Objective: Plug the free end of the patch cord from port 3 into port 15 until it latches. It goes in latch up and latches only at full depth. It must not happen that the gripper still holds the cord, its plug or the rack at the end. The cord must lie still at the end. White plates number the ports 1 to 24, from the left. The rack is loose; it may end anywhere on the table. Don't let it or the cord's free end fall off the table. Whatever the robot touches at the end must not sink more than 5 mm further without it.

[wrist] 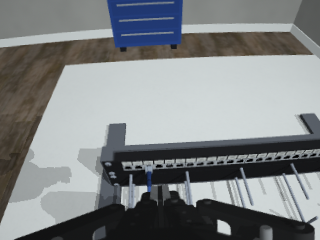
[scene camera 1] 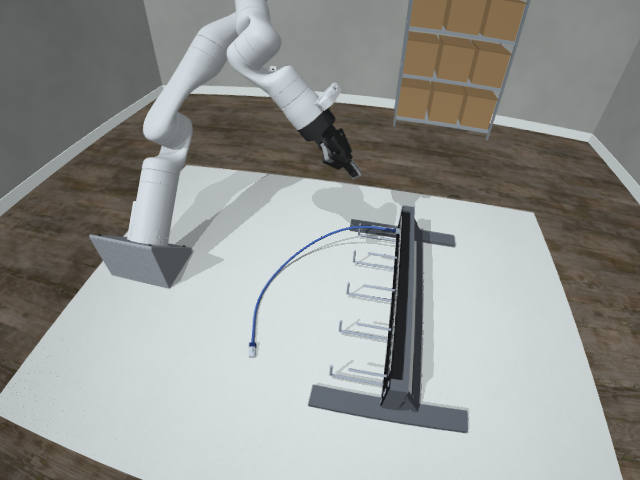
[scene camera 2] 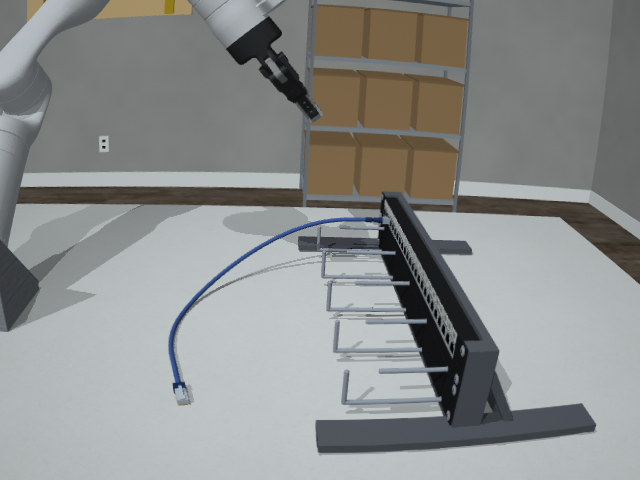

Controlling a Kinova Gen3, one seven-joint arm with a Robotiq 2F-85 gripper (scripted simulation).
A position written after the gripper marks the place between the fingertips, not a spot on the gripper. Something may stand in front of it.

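Gripper [scene camera 2: 317,118] [scene camera 1: 357,175] [wrist: 160,197] visible in scene camera 2, scene camera 1 and the wrist view.
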